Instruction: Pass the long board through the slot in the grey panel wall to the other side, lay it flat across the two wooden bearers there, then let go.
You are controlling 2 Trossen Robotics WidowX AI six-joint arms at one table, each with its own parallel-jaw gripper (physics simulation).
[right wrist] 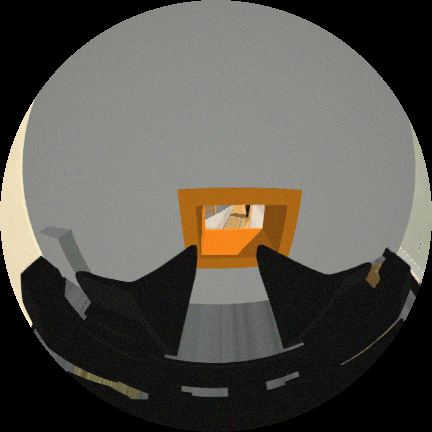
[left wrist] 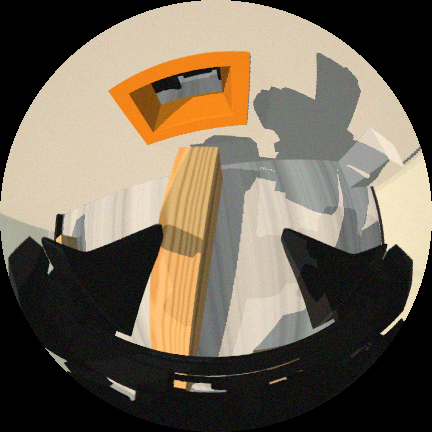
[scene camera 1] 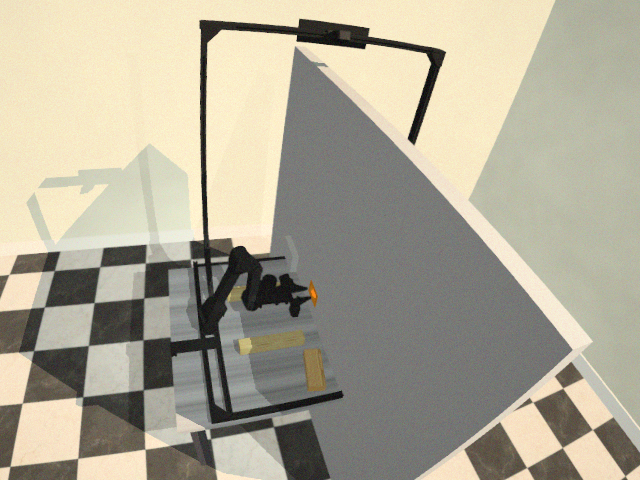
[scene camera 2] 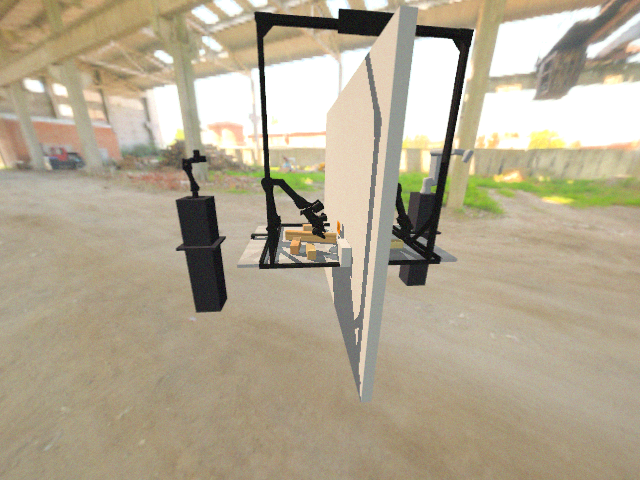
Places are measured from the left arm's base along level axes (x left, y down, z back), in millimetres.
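Pixels of known places: left gripper, fingertip midpoint: (right wrist: 221, 218) (left wrist: 224, 232) (scene camera 2: 325, 235); right gripper, fingertip midpoint: (right wrist: 227, 250) (left wrist: 198, 79) (scene camera 1: 309, 293); right arm's base, origin of the base link: (scene camera 1: 208, 328) (scene camera 2: 404, 236).
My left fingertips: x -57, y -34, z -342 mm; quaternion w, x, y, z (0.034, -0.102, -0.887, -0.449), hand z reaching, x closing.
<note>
For each thing: its top centre in the pictures, then the offset to it from my left fingertips. "pt": a spot on its surface instead.
- long board, middle of its top: (left wrist: 168, 343) (right wrist: 244, 201) (scene camera 2: 310, 232) dx +57, dy -6, dz +91 mm
- orange-framed slot, surface spot: (right wrist: 240, 196) pt dx +10, dy -78, dz -142 mm
- wooden block, middle of its top: (scene camera 1: 314, 367) dx +310, dy +15, dz -214 mm
The long board (scene camera 2: 305, 236) (left wrist: 175, 285) lies on the near side in scene camera 2, its far end just below the orange-framed slot (scene camera 1: 315, 301) (scene camera 2: 339, 227) (left wrist: 240, 90) (right wrist: 240, 196) in the panel wall (scene camera 1: 413, 258) (scene camera 2: 351, 155) (left wrist: 75, 125) (right wrist: 215, 100). My left gripper (scene camera 2: 320, 235) (left wrist: 224, 232) is open and empty over the board, which shows nearer the picture-left finger. My right gripper (scene camera 1: 308, 293) (right wrist: 227, 250) stands part-open and empty, facing the slot from the other side. One bearer (scene camera 1: 273, 342) lies there; the other bearer (scene camera 1: 236, 293) is partly behind the right arm.
A wooden block (scene camera 1: 314, 369) lies near the wall on the bearers' side. Small wooden blocks (scene camera 2: 295, 245) (scene camera 2: 310, 252) lie beside the long board. A pale block (scene camera 1: 292, 253) (left wrist: 370, 155) (right wrist: 65, 245) stands against the wall. Black frame bars (scene camera 1: 279, 407) edge the table.
</note>
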